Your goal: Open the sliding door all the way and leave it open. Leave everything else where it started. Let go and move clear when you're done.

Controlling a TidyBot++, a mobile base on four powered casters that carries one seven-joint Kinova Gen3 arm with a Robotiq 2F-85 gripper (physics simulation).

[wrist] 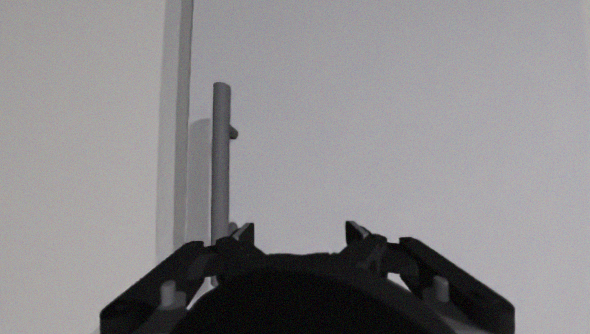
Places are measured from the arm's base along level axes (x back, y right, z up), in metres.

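Where they show: gripper, between the fingertips: [299, 232].
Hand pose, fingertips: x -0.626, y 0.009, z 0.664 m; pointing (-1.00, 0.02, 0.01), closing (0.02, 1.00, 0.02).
Observation:
After its pixels a point has its place.
The sliding door [400, 125] {x -0.796, y 0.222, z 0.816 m} is a flat pale grey panel that fills the middle and right of the wrist view. Its handle [221, 160] {x -0.714, y -0.105, z 0.739 m} is an upright grey bar near the panel's left edge, standing off the panel on short posts. The lower part of the bar is hidden behind the left finger. My gripper [299, 232] {x -0.626, y 0.008, z 0.664 m} is open, with nothing between its fingers. The bar is to the left of the gap between the fingertips, in line with the left finger. Whether the finger touches the bar cannot be told.
A pale wall surface [75, 125] {x -0.832, y -0.502, z 0.831 m} is at the left. A darker upright edge strip [183, 125] {x -0.830, y -0.244, z 0.827 m} runs between it and the door, close to the left of the handle. The handle's shadow falls on the door beside that strip.

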